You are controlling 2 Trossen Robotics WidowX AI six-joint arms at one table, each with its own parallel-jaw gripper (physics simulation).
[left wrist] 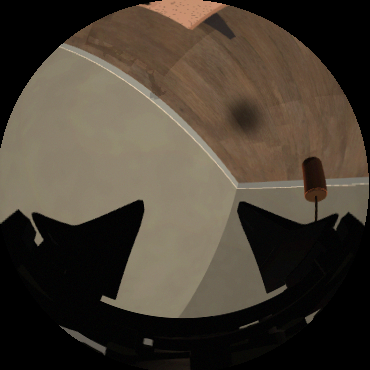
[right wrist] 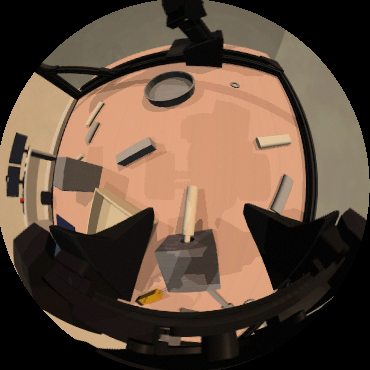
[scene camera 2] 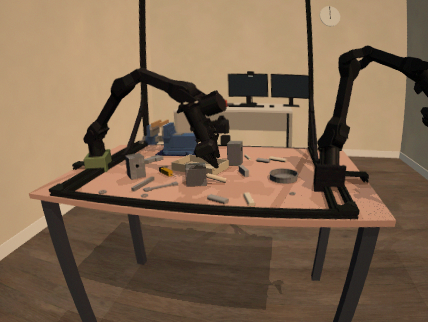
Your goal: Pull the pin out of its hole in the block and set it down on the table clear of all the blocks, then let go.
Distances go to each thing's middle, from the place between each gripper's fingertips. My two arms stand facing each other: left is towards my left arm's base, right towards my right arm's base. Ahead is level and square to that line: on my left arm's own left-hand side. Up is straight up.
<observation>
Now: left hand 51 cm to the left of the round dish [right wrist: 169, 88], 29 cm past it and 24 cm above it. From my left hand the other things lie so: shallow tray [right wrist: 106, 209] 84 cm to the right, 34 cm behind, 23 cm below.
Now: right hand 140 mm past the shallow tray, 120 mm to the left of it and 60 mm above it. The rest, counted from my right hand: round dish: 210 mm to the left, 90 mm behind, 60 mm below.
</observation>
